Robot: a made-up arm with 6 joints. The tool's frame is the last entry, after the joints. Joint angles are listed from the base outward.
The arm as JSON. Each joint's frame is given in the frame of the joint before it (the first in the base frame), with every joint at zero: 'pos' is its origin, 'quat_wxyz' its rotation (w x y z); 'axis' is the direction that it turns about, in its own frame. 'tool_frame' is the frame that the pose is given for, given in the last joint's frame.
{
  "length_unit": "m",
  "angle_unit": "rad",
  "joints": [
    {
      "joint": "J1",
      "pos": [
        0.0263,
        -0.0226,
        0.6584
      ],
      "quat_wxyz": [
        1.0,
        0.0,
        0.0,
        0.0
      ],
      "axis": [
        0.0,
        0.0,
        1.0
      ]
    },
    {
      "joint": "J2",
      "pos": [
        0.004,
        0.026,
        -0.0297
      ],
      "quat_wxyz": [
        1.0,
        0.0,
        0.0,
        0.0
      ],
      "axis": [
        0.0,
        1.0,
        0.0
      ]
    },
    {
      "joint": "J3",
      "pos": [
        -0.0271,
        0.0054,
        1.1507
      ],
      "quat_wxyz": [
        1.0,
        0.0,
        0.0,
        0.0
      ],
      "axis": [
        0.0,
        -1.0,
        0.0
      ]
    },
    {
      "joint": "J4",
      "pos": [
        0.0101,
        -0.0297,
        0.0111
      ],
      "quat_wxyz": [
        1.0,
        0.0,
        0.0,
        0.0
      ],
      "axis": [
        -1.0,
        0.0,
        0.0
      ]
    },
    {
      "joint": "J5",
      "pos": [
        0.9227,
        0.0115,
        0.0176
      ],
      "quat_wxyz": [
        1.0,
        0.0,
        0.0,
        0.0
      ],
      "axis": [
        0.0,
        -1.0,
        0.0
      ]
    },
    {
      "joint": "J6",
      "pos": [
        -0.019,
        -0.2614,
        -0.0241
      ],
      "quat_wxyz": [
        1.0,
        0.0,
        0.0,
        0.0
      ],
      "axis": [
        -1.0,
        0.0,
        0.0
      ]
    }
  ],
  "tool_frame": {
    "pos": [
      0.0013,
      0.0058,
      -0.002
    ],
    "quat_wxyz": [
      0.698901,
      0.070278,
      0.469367,
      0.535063
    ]
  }
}
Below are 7 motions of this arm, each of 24 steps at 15 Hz.
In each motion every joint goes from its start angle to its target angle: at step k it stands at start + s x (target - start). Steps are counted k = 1, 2, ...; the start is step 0. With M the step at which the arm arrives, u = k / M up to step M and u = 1 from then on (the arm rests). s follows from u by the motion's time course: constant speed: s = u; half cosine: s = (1 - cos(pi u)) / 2; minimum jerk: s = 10 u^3 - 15 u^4 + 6 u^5.
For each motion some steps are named. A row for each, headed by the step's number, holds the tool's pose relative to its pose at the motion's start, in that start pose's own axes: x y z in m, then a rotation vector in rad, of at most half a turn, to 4 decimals.
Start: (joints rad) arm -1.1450 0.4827 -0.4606 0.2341 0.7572 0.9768
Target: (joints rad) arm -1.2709 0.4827 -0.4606 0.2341 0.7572 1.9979
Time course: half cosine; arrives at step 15
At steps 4, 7, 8, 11, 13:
4: 0.0057 -0.0103 -0.0216 0.0220 0.1159 -0.1169
7: 0.0151 -0.0269 -0.0590 0.0574 0.3193 -0.3111
8: 0.0185 -0.0326 -0.0730 0.0695 0.3964 -0.3813
11: 0.0275 -0.0471 -0.1111 0.0990 0.6090 -0.5664
13: 0.0313 -0.0529 -0.1277 0.1100 0.7030 -0.6445

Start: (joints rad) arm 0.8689 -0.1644 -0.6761 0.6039 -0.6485 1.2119
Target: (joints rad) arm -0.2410 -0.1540 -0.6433 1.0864 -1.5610 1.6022
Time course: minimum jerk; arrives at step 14
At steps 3, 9, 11, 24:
3: 0.0363 -0.0227 -0.0180 0.0115 0.0716 0.0822
9: 0.4481 -0.1022 -0.1624 -0.2352 0.6947 0.9664
11: 0.5591 -0.0794 -0.1873 -0.4044 0.8062 1.2007
24: 0.6019 -0.0657 -0.1955 -0.4822 0.8414 1.2914

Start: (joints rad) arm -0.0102 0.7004 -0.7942 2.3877 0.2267 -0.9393
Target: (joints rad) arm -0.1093 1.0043 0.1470 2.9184 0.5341 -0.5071
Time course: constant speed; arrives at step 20
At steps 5, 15, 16, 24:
5: -0.1606 -0.0676 -0.0729 0.0330 0.1055 -0.2262
15: -0.4273 -0.1889 -0.2400 0.1844 0.3710 -0.6069
16: -0.4498 -0.2001 -0.2577 0.2045 0.4014 -0.6381
24: -0.5317 -0.2430 -0.3301 0.2918 0.5297 -0.7478

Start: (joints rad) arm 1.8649 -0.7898 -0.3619 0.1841 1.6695 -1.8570
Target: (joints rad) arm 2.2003 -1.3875 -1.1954 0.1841 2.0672 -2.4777
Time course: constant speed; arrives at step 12
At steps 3, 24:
3: 0.1448 0.1043 -0.0698 -0.0609 -0.1294 0.2011
24: 0.5145 0.5017 -0.3897 -0.2272 -0.4666 0.8295

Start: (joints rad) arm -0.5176 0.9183 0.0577 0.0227 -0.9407 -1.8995
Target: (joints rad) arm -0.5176 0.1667 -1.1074 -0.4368 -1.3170 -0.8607
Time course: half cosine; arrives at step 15
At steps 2, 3, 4, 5, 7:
2: -0.0398 -0.0048 -0.0127 0.0265 0.0025 -0.0430
3: -0.0892 -0.0117 -0.0277 0.0601 0.0067 -0.0938
4: -0.1575 -0.0227 -0.0473 0.1077 0.0141 -0.1597
5: -0.2434 -0.0388 -0.0700 0.1691 0.0259 -0.2359
7: -0.4561 -0.0880 -0.1181 0.3280 0.0661 -0.3968

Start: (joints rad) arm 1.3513 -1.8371 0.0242 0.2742 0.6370 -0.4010
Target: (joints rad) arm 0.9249 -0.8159 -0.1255 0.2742 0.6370 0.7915
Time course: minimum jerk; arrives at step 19
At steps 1, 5, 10, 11, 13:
1: 0.0015 -0.0017 -0.0005 0.0013 0.0020 -0.0005
5: 0.1331 -0.1410 -0.0590 0.1072 0.1768 -0.0399
10: 0.5517 -0.5129 -0.4677 0.4035 0.9049 -0.1360
11: 0.6179 -0.5622 -0.5910 0.4485 1.0797 -0.1430
13: 0.7015 -0.6178 -0.8248 0.5088 1.3938 -0.1379

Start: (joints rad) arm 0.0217 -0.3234 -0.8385 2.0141 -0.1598 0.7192
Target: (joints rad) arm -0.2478 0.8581 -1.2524 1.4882 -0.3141 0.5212
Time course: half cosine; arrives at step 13
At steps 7, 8, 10, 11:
7: 0.0087 -0.0015 0.6707 -0.9422 -0.0795 0.3437
8: 0.0128 0.0621 0.7787 -1.1396 -0.0630 0.4245
10: 0.0169 0.1983 0.9175 -1.4705 -0.0052 0.5545
11: 0.0173 0.2509 0.9522 -1.5849 0.0243 0.5960

